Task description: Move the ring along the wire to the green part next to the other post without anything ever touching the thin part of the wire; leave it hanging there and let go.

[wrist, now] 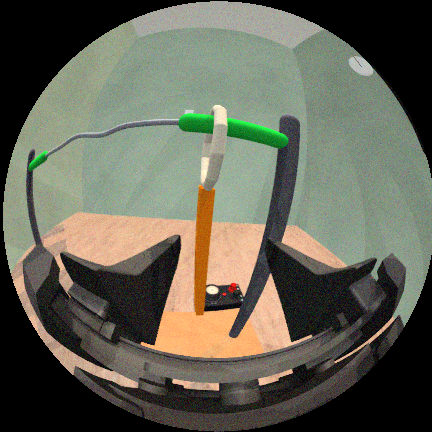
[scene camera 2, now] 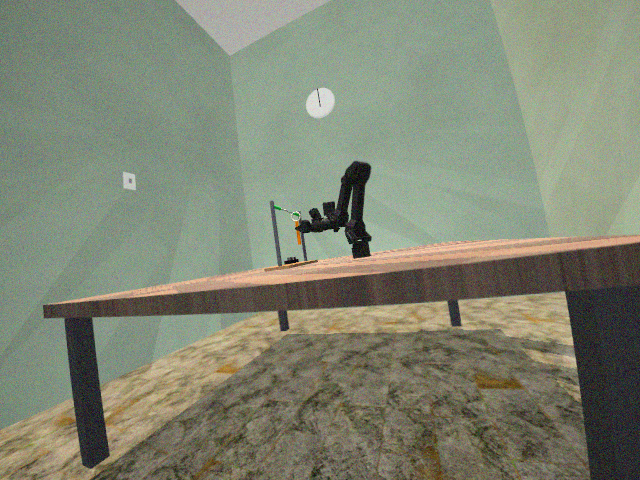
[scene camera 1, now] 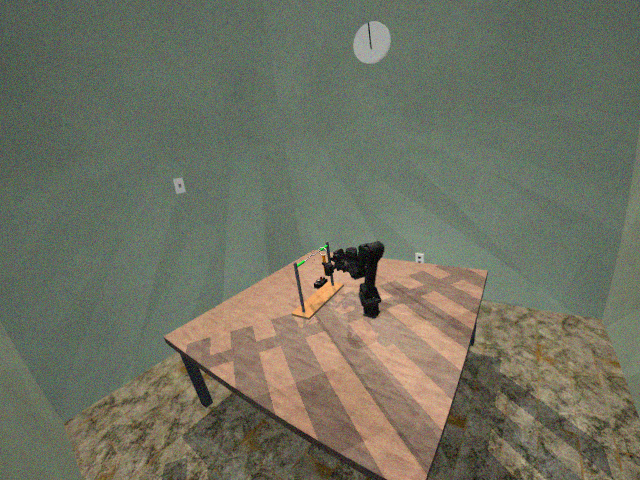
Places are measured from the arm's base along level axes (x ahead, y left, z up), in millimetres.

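Pixels of known places: gripper, fingertip midpoint: [wrist: 224, 242] [scene camera 2: 298, 228] [scene camera 1: 325, 260]; arm's base, link origin: [scene camera 2: 362, 257] [scene camera 1: 371, 313].
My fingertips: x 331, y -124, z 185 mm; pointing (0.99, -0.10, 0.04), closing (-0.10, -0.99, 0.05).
Observation:
For each thing: its top centre in the pictures, then the offset to it from my fingertips. "*": a spot on its surface instead.
- pale ring, surface spot: [wrist: 218, 145] * dz +59, dx -28, dy +14 mm
- thick green part, surface spot: [wrist: 255, 132] * dz +75, dx -6, dy -9 mm
- thin grey wire, surface spot: [wrist: 135, 124] * dz +75, dx -7, dy +63 mm
- far post, surface spot: [scene camera 2: 275, 232] [scene camera 1: 299, 288] * dz -35, dx -23, dy +269 mm
- orange wooden base, top centre: [wrist: 137, 332] [scene camera 2: 294, 263] [scene camera 1: 319, 297] dz -173, dx -9, dy +111 mm
- black box, top centre: [wrist: 221, 288] [scene camera 2: 291, 257] [scene camera 1: 320, 278] dz -140, dx +82, dy -28 mm
The pale ring [wrist: 218, 145] [scene camera 2: 291, 216] hangs around the thick green part [wrist: 255, 132] beside the near post [wrist: 287, 175]. Its orange handle [wrist: 204, 245] [scene camera 2: 298, 237] points down. My gripper [wrist: 224, 242] [scene camera 2: 298, 227] is open, with a finger on each side of the handle. In the wrist view gaps show on both sides, the smaller one at the left finger. The thin grey wire [wrist: 135, 124] runs in bends to the other green part [wrist: 38, 160] [scene camera 1: 300, 264] [scene camera 2: 277, 207] at the far post [wrist: 31, 195] [scene camera 1: 298, 289] [scene camera 2: 275, 232].
Both posts stand on an orange wooden base [wrist: 200, 335] [scene camera 1: 310, 307]. A black box [wrist: 222, 300] [scene camera 1: 320, 282] [scene camera 2: 291, 260] with red knobs and a white dial sits behind the base, low behind the handle in the wrist view.

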